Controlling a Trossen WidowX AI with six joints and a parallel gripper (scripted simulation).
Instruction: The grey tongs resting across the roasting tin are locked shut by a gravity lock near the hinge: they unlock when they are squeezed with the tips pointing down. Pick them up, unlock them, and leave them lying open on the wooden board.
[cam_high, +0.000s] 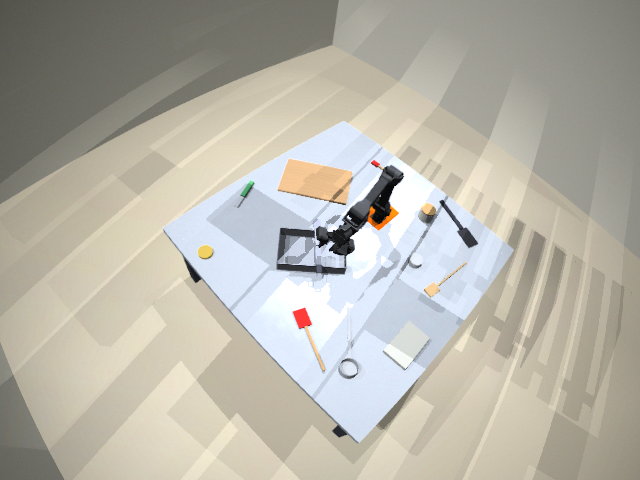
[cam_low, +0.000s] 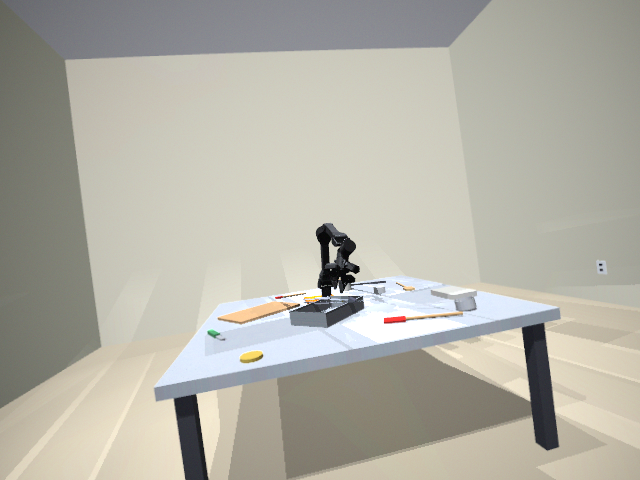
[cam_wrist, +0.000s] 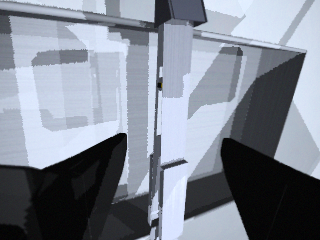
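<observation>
Now: gripper tip 7 cm above the roasting tin, 5 cm to the left of it and 1 cm short of it. Round my gripper tip: wooden board (36 cm to the right, 32 cm behind, 9 cm below); then red spatula (29 cm ahead, 21 cm to the left, 9 cm below); then white block (53 cm to the left, 9 cm below, 3 cm ahead).
</observation>
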